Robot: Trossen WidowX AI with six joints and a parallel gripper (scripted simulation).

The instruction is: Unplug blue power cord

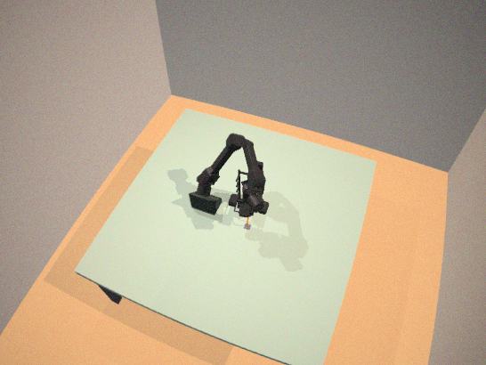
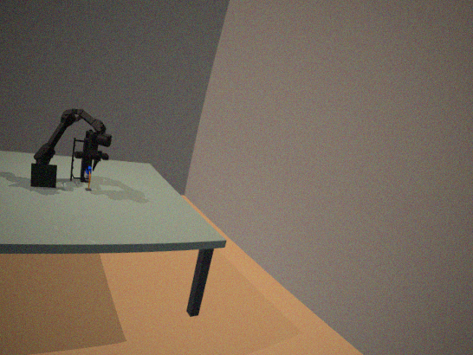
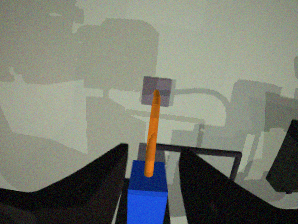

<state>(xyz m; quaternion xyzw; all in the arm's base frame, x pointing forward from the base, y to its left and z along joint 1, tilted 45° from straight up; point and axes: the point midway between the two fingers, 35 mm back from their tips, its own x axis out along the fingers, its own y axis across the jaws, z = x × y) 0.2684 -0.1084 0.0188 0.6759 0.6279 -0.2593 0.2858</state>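
Right now the blue plug is 70 mm to the left of my gripper tip. The rest, counted from my gripper tip: grey piece: 10 mm to the right, 100 mm below.
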